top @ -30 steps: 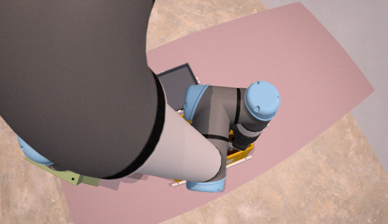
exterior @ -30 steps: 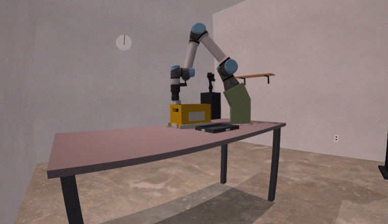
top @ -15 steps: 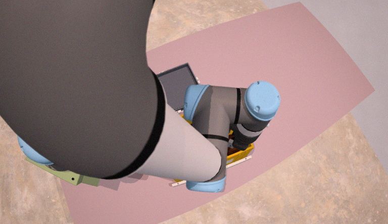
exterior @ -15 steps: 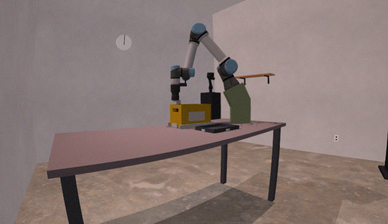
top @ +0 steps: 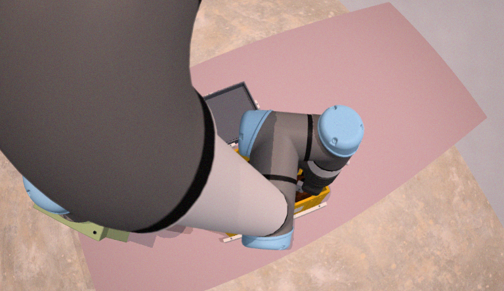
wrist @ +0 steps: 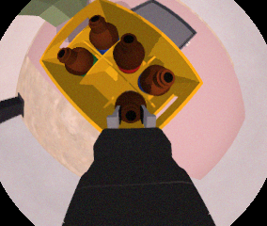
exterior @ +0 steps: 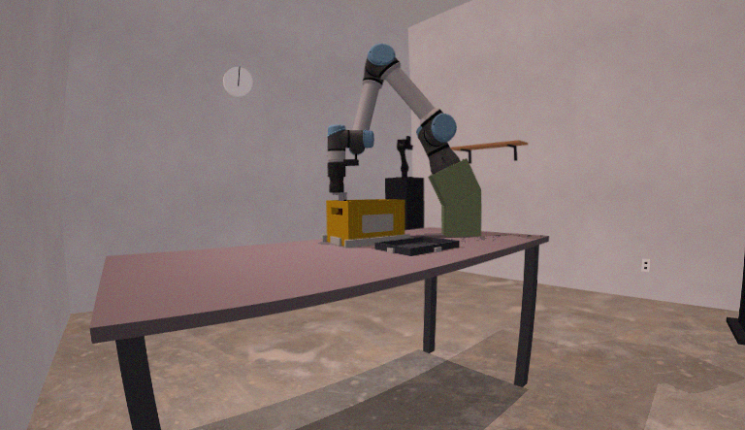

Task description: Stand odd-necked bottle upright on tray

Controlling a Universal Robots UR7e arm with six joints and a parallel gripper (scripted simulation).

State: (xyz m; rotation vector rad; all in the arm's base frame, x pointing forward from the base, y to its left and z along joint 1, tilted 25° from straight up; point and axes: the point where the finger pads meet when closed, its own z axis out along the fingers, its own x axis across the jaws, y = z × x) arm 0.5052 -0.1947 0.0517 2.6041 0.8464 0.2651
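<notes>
Right now the glass bottle is 7 cm below my hand. From my hand the other things lie so: dark tray 34 cm to the left, 15 cm below, 7 cm behind; crate 8 cm below, 8 cm behind, 6 cm to the left.
</notes>
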